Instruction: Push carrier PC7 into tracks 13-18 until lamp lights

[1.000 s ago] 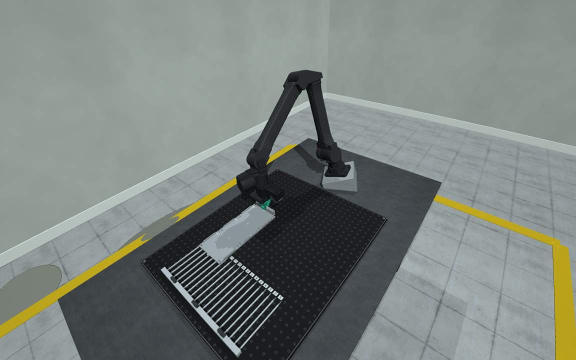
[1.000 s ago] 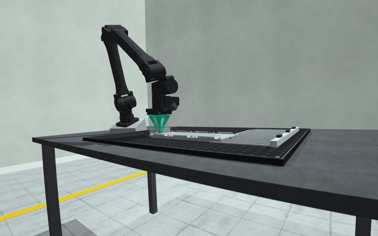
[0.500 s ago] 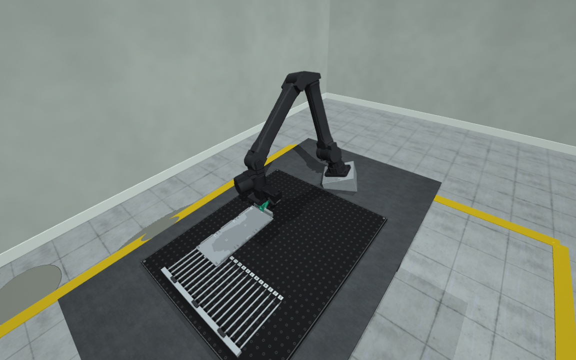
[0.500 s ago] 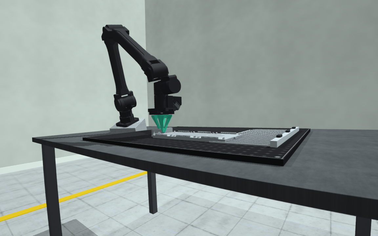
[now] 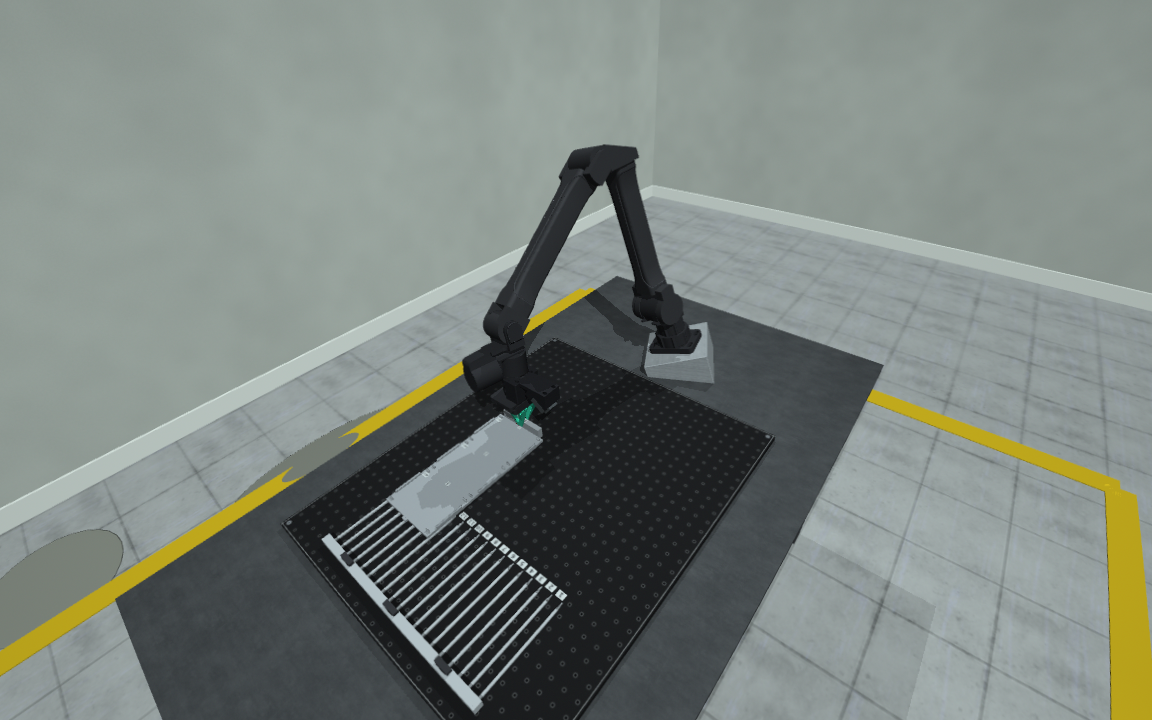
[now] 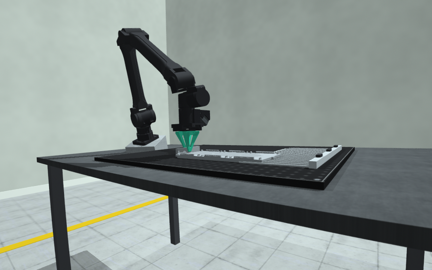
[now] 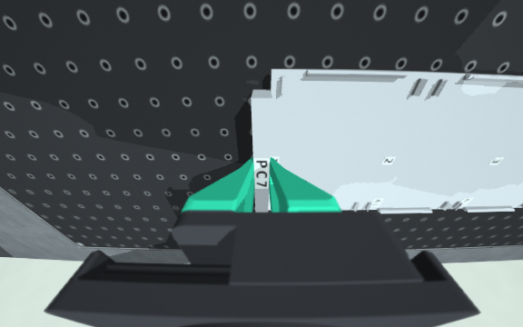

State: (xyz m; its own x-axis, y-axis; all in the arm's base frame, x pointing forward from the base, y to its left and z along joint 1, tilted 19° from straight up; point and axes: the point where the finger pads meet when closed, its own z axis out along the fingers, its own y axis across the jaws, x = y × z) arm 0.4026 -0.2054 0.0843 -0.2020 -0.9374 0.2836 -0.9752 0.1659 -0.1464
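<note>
Now: the carrier PC7 160 mm ahead of my hand, 30 mm to the right of it and 10 mm below it.
</note>
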